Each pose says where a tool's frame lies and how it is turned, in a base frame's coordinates. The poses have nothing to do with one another.
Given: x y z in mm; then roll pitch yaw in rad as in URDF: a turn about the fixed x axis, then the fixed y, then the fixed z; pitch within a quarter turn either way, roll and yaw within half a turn.
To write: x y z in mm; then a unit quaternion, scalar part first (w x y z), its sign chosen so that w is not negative. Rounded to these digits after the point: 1 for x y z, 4 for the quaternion.
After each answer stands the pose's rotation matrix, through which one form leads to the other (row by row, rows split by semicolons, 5 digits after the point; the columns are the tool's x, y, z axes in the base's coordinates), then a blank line. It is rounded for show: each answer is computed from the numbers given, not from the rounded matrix.
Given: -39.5 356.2 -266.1 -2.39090 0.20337 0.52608
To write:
-39.5 356.2 -266.1 0.3276 -0.9034 -0.2047 0.1860
0.84696 0.24803 -0.47025; 0.49180 -0.70153 0.51575; -0.20197 -0.66809 -0.71615

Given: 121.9 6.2 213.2 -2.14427 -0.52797 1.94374
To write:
121.9 6.2 213.2 0.4495 -0.3749 -0.7706 0.2521
-0.31474 0.35107 -0.88187; 0.80445 0.59178 -0.05153; 0.50378 -0.72564 -0.46867

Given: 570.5 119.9 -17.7 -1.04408 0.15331 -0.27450
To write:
570.5 119.9 -17.7 0.8614 -0.4834 0.1338 -0.0804
0.95127 0.00919 0.30822; -0.26789 0.51966 0.81129; -0.15271 -0.85432 0.49680

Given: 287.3 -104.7 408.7 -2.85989 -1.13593 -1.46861
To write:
287.3 -104.7 408.7 0.2690 0.6702 -0.5032 0.4746
0.04298 -0.92985 0.36541; -0.41909 -0.34879 -0.83828; 0.90693 -0.11711 -0.40468

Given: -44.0 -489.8 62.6 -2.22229 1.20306 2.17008
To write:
-44.0 -489.8 62.6 0.2777 0.5670 0.5362 -0.5602
-0.20278 0.91924 -0.33745; 0.29686 -0.27069 -0.91575; -0.93314 -0.28587 -0.21799

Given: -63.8 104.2 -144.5 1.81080 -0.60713 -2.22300
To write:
-63.8 104.2 -144.5 0.4720 0.1674 -0.7547 -0.4238
-0.49847 0.14742 -0.85428; -0.65272 0.58469 0.48176; 0.57051 0.79775 -0.19523

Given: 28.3 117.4 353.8 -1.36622 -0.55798 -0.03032
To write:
28.3 117.4 353.8 0.7429 -0.6100 -0.2044 -0.1851
0.84794 0.52435 -0.07783; -0.02572 0.18734 0.98196; 0.52947 -0.83064 0.17234

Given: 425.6 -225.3 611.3 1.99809 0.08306 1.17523
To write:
425.6 -225.3 611.3 0.4693 0.6868 0.4845 0.2707
0.38400 0.41150 0.82656; 0.91960 -0.09001 -0.38241; -0.08296 0.90695 -0.41298

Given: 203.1 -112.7 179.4 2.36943 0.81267 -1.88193
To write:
203.1 -112.7 179.4 0.0922 -0.6215 0.6000 0.4952
-0.21049 -0.83710 -0.50494; -0.65455 -0.26297 0.70881; -0.72613 0.47970 -0.49257

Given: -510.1 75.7 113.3 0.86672 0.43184 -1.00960
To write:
-510.1 75.7 113.3 0.7324 0.4530 -0.0282 -0.5075
0.48334 0.71782 -0.50111; -0.76890 0.07442 -0.63503; -0.41854 0.69224 0.58790

